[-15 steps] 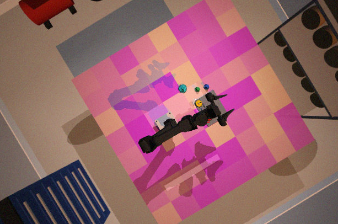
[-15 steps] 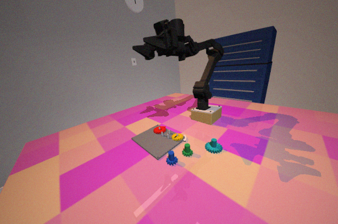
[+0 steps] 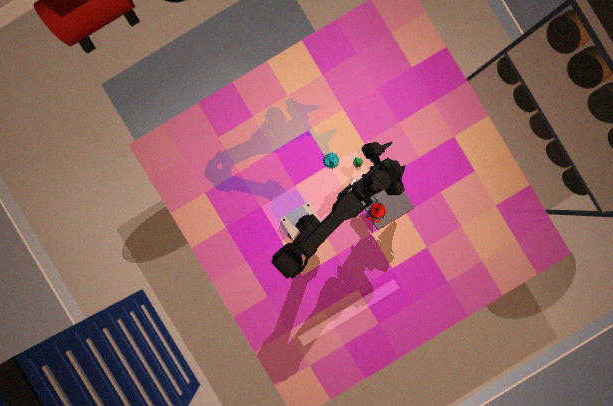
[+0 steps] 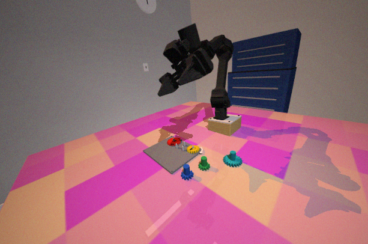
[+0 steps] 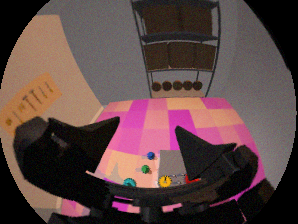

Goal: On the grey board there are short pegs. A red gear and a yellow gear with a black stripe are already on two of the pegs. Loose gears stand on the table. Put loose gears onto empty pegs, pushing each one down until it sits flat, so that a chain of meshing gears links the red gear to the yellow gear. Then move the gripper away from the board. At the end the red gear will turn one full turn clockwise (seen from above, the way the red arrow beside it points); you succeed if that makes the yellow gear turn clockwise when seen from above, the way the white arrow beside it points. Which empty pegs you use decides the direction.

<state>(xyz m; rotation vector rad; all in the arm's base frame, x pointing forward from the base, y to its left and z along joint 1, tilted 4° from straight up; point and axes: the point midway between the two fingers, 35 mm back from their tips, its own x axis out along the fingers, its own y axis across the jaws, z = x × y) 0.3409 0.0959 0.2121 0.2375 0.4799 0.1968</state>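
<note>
Right now the teal gear is 260 mm below my gripper tip, 170 mm behind it and 100 mm to the left of it. Round my gripper tip: yellow gear: 260 mm below, 110 mm behind, 50 mm to the right; then green gear: 260 mm below, 80 mm behind, 40 mm to the left; then blue gear: 260 mm below, 30 mm to the left, 10 mm behind.
</note>
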